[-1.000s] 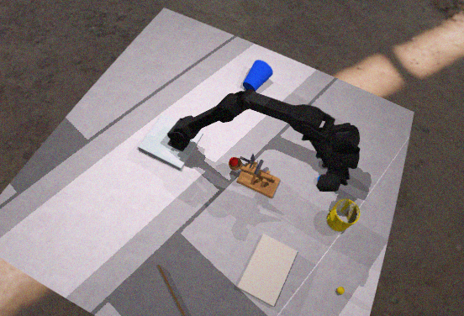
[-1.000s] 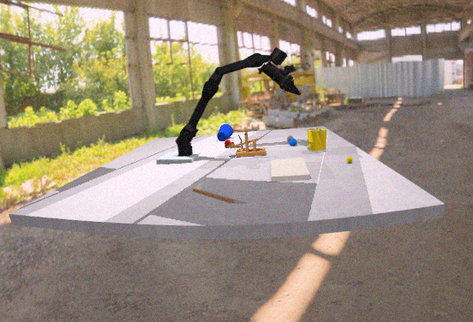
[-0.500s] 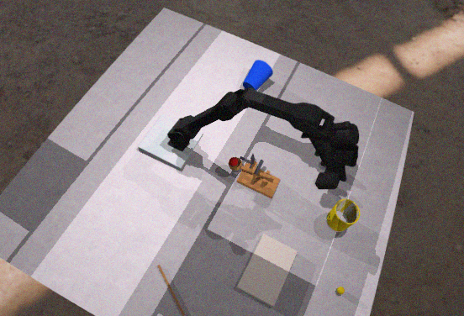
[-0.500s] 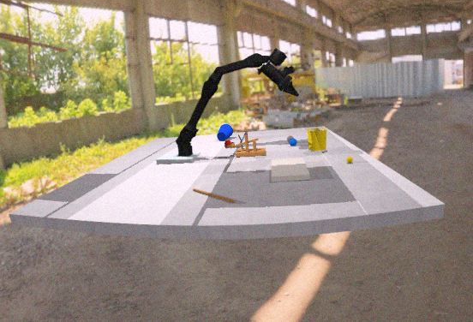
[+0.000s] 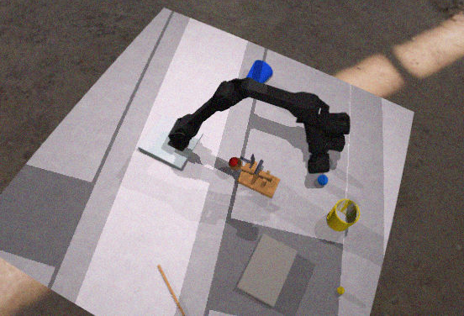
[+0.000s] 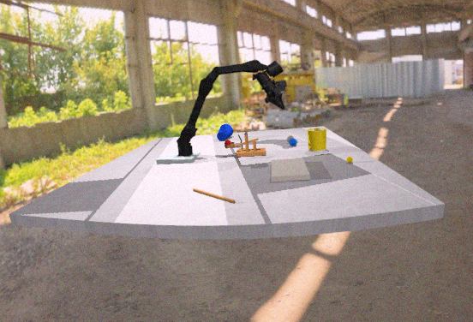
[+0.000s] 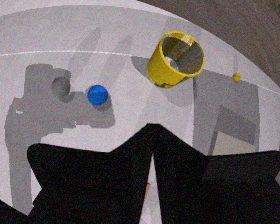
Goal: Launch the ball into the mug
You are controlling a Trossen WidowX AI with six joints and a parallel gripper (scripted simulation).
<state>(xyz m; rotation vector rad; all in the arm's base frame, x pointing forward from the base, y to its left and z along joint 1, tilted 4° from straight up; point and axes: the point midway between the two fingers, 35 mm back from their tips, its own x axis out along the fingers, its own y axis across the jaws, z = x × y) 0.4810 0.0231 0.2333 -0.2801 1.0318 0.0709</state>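
The red ball is 28 cm behind my gripper tip, 4 cm to the right of it and 14 cm below it. Also, from my gripper tip: blue ball 4 cm ahead, 7 cm to the left, 18 cm below; grey ball 4 cm ahead, 14 cm to the left, 18 cm below; yellow mug 14 cm ahead, 6 cm to the right, 17 cm below.
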